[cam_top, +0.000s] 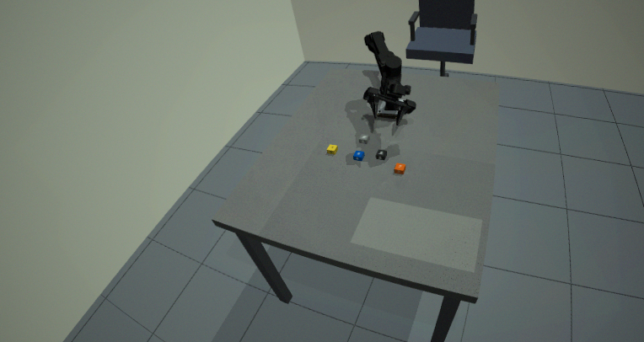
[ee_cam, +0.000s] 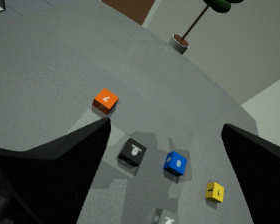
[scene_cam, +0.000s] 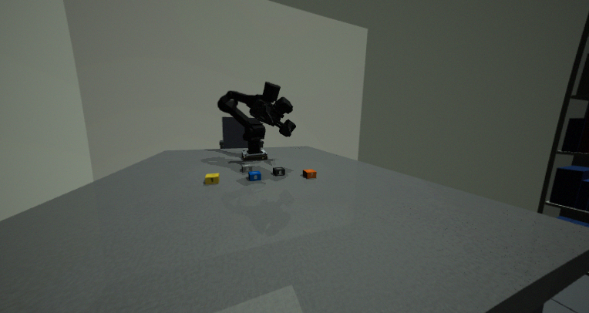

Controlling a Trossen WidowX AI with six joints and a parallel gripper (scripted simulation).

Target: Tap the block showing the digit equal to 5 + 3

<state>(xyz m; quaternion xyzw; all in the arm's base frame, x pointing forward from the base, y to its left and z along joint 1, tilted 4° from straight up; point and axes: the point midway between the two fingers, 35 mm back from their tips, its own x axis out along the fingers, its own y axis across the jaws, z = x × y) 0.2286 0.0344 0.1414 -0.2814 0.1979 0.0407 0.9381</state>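
Now: the blue block 130 mm below my gripper tip, 100 mm to the right of it and 50 mm ahead of it. Round my gripper tip: yellow block (220 mm to the right, 130 mm below, 20 mm ahead); orange block (130 mm below, 90 mm ahead, 60 mm to the left); black block (130 mm below, 30 mm ahead, 20 mm to the right).
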